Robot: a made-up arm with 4 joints. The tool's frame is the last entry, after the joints. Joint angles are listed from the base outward. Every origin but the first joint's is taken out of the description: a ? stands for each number. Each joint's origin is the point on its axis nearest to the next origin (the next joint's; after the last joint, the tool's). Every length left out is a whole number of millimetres.
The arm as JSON. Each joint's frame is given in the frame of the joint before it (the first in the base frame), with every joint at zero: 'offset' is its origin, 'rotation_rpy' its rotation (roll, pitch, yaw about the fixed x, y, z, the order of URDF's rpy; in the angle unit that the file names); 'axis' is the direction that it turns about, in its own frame. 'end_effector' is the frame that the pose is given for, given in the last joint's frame.
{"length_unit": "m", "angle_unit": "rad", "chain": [
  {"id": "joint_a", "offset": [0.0, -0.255, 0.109], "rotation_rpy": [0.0, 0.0, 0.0], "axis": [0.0, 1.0, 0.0]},
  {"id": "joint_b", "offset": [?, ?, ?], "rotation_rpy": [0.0, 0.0, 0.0], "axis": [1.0, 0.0, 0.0]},
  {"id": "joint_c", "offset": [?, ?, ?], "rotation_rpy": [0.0, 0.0, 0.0], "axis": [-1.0, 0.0, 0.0]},
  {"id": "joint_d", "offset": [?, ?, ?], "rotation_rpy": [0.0, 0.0, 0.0], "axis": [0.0, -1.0, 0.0]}
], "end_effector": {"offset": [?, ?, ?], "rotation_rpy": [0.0, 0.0, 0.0]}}
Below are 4 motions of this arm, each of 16 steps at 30 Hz.
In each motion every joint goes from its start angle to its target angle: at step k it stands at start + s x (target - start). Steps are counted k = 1, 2, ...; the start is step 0. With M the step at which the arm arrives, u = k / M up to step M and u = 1 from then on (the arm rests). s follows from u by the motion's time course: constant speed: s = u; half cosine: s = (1 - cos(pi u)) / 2; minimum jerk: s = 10 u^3 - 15 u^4 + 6 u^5.
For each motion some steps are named. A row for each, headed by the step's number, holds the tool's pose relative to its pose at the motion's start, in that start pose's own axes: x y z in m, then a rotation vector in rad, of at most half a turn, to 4 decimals.
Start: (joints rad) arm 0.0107 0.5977 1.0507 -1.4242
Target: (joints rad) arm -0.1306 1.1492 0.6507 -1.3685
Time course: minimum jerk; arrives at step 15
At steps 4, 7, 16:
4: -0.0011 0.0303 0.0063 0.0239 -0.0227 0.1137
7: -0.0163 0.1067 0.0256 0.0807 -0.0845 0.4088
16: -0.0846 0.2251 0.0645 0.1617 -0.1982 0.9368

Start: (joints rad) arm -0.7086 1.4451 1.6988 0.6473
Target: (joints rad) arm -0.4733 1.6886 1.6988 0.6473
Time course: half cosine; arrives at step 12
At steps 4, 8, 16:
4: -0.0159 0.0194 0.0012 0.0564 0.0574 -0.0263
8: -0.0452 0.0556 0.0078 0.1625 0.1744 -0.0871
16: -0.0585 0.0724 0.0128 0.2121 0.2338 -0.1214

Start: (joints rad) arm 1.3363 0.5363 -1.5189 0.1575
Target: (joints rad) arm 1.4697 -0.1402 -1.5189 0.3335
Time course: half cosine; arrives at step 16
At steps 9, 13, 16:
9: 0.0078 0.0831 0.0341 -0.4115 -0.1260 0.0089
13: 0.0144 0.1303 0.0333 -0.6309 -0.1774 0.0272
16: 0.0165 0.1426 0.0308 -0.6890 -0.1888 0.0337

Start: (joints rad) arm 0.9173 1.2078 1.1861 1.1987
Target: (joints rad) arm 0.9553 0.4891 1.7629 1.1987
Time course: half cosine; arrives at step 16
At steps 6, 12, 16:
6: -0.0115 -0.0266 -0.0026 -0.1434 0.0116 0.3733
12: -0.0284 -0.0907 -0.0053 -0.3859 0.0294 1.0363
16: -0.0299 -0.1123 -0.0048 -0.4487 0.0331 1.2154

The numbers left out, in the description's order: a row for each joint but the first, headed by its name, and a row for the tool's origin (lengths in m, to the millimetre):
joint_b: 0.186 0.0 0.052
joint_c: 0.0 -0.286 -0.091
joint_d: 0.0 0.031 0.03
tool: 0.117 0.0 -0.091

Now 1 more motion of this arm.
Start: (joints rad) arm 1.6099 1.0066 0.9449 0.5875
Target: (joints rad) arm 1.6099 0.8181 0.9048 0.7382
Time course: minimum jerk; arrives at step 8
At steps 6, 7, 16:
6: 0.0197 -0.0417 0.0294 -0.1056 -0.1349 0.0811
7: 0.0217 -0.0453 0.0326 -0.1153 -0.1480 0.0898
16: 0.0221 -0.0460 0.0332 -0.1171 -0.1504 0.0914

